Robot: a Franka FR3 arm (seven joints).
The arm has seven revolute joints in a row. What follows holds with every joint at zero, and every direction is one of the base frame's.
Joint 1 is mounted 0.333 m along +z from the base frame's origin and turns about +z.
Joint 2 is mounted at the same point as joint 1 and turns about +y.
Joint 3 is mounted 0.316 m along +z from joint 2 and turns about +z.
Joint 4 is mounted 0.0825 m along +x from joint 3 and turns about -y.
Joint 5 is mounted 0.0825 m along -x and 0.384 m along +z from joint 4 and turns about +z.
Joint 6 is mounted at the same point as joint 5 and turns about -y.
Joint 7 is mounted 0.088 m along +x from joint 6 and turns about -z.
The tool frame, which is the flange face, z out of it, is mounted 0.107 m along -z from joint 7; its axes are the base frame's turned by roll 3.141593, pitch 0 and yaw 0 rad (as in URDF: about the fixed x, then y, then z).
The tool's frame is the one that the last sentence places.
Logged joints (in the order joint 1, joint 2, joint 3, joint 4, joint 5, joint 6, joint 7), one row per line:
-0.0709, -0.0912, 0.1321, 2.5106, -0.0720, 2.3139, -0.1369
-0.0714, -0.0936, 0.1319, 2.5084, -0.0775, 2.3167, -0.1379
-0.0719, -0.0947, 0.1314, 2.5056, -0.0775, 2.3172, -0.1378
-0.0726, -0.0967, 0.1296, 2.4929, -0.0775, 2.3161, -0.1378
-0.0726, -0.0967, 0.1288, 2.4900, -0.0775, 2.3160, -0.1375
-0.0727, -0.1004, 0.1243, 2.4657, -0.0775, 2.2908, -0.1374
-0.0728, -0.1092, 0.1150, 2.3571, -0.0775, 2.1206, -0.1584
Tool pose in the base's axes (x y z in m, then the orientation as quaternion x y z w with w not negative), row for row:
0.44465, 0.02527, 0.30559, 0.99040, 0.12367, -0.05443, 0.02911
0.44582, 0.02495, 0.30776, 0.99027, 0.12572, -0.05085, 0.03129
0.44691, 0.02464, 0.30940, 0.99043, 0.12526, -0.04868, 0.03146
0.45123, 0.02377, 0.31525, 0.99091, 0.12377, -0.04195, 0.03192
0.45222, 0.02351, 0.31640, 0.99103, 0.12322, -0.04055, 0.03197
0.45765, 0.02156, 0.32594, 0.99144, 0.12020, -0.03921, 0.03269
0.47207, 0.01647, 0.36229, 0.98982, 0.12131, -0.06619, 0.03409
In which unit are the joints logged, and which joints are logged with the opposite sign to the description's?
The joints are logged in radians. Opposite sign: joint 4.
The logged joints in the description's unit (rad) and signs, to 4 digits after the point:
-0.0709, -0.0912, 0.1321, -2.5106, -0.0720, 2.3139, -0.1369
-0.0714, -0.0936, 0.1319, -2.5084, -0.0775, 2.3167, -0.1379
-0.0719, -0.0947, 0.1314, -2.5056, -0.0775, 2.3172, -0.1378
-0.0726, -0.0967, 0.1296, -2.4929, -0.0775, 2.3161, -0.1378
-0.0726, -0.0967, 0.1288, -2.4900, -0.0775, 2.3160, -0.1375
-0.0727, -0.1004, 0.1243, -2.4657, -0.0775, 2.2908, -0.1374
-0.0728, -0.1092, 0.1150, -2.3571, -0.0775, 2.1206, -0.1584

